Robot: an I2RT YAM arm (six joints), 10 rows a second.
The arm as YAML. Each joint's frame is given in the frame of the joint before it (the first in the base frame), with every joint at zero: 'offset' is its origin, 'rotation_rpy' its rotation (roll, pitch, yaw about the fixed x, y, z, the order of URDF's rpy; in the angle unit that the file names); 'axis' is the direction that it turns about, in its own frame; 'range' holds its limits. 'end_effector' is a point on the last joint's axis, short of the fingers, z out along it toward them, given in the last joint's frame.
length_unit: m
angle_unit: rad
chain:
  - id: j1
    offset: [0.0, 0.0, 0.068]
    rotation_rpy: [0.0, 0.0, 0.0]
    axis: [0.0, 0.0, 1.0]
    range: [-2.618, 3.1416]
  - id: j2
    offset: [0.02, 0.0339, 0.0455]
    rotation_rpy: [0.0, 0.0, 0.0]
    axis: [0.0, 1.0, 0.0]
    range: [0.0, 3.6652]
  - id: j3
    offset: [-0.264, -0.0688, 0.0]
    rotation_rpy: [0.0, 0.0, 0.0]
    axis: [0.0, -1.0, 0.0]
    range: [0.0, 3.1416]
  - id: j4
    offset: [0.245, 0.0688, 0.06]
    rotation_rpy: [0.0, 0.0, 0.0]
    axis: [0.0, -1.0, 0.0]
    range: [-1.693, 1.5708]
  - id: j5
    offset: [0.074, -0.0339, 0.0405]
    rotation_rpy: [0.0, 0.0, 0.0]
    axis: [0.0, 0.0, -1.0]
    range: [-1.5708, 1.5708]
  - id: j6
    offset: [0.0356, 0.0, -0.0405]
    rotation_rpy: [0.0, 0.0, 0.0]
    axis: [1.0, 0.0, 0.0]
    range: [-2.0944, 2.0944]
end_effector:
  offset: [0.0, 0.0, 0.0]
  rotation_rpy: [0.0, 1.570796, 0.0]
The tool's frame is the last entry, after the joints.
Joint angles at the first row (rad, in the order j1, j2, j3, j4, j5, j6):
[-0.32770 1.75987 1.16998 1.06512 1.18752 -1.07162]
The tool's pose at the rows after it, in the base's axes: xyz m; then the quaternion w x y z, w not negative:
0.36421 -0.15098 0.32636 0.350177 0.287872 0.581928 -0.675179
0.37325 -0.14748 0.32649 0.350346 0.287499 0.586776 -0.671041
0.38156 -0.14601 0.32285 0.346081 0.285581 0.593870 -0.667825
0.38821 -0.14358 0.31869 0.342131 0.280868 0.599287 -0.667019
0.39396 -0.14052 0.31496 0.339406 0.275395 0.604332 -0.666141
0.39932 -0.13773 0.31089 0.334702 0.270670 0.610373 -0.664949
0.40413 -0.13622 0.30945 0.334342 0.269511 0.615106 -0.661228
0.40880 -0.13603 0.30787 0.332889 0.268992 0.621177 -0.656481
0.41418 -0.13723 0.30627 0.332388 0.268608 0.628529 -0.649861
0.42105 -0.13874 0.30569 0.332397 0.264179 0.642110 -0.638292
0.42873 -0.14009 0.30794 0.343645 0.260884 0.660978 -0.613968
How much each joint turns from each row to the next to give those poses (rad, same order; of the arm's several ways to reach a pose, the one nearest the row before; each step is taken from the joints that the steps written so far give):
[0.01926 0.02894 0.04227 -0.02962 0.02105 0.00583]
[0.01558 0.02227 0.03512 -0.03109 0.01271 0.01463]
[0.00966 0.02387 0.02697 -0.03704 0.01063 0.02081]
[0.01036 0.02149 0.01636 -0.01139 0.00704 0.00086]
[0.01091 0.01765 0.01275 -0.00950 0.00490 -0.00012]
[0.00990 0.01574 0.01223 -0.01996 0.00756 0.00664]
[0.00635 0.01043 0.01884 -0.03993 0.00337 0.02732]
[0.00312 0.00906 0.02179 -0.05977 0.00183 0.04179]
[0.00019 0.01088 0.02951 -0.08100 -0.00372 0.05858]
[0.00000 0.01045 0.04707 -0.13862 -0.01612 0.09148]
[0.00001 0.00985 0.07040 -0.19691 -0.04280 0.14423]

